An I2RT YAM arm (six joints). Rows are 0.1 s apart.
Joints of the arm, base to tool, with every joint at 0 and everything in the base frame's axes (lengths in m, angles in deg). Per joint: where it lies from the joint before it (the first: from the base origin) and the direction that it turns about. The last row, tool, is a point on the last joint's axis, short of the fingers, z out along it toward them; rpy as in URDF.
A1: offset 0 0 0.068 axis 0 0 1
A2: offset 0.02 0.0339 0.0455 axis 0 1 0
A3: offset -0.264 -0.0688 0 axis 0 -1 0
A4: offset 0.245 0.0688 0.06 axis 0 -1 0
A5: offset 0.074 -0.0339 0.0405 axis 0 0 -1
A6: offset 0.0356 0 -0.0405 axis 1 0 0
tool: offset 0 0 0 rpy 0 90 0
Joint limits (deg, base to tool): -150..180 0..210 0..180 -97..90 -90..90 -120..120
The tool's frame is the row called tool.
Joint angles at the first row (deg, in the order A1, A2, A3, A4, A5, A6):
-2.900 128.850 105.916 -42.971 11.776 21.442
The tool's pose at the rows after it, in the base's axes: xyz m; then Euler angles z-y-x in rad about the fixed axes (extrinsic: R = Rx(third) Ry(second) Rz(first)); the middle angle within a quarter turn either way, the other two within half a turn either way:
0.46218, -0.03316, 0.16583, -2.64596, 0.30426, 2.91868
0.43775, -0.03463, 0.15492, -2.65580, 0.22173, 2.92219
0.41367, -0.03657, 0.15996, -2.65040, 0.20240, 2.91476
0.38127, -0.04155, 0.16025, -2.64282, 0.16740, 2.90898
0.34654, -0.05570, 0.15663, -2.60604, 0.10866, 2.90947
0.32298, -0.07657, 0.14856, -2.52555, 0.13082, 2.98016
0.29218, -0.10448, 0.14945, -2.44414, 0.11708, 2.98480
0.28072, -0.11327, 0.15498, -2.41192, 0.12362, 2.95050
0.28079, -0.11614, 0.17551, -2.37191, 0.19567, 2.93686
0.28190, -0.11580, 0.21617, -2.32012, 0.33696, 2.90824
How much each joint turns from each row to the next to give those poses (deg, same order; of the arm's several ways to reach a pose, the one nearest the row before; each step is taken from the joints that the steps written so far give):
-0.352 -0.966 -3.859 -2.717 -0.614 -0.084
-0.351 -3.068 -7.005 -0.807 0.263 0.087
-0.439 -5.096 -6.785 0.702 0.439 0.000
-1.052 -5.960 -8.703 0.969 0.353 -0.263
-2.807 -5.278 -8.091 0.001 0.000 0.000
-4.654 -3.529 -6.682 4.383 -4.910 0.351
-6.407 -4.390 -5.273 0.798 -1.066 -1.570
-2.126 -2.557 -1.769 0.528 1.315 -0.627
-0.622 -3.162 1.131 -0.085 -1.047 1.050
-0.088 -5.443 2.891 -0.262 -1.928 1.671

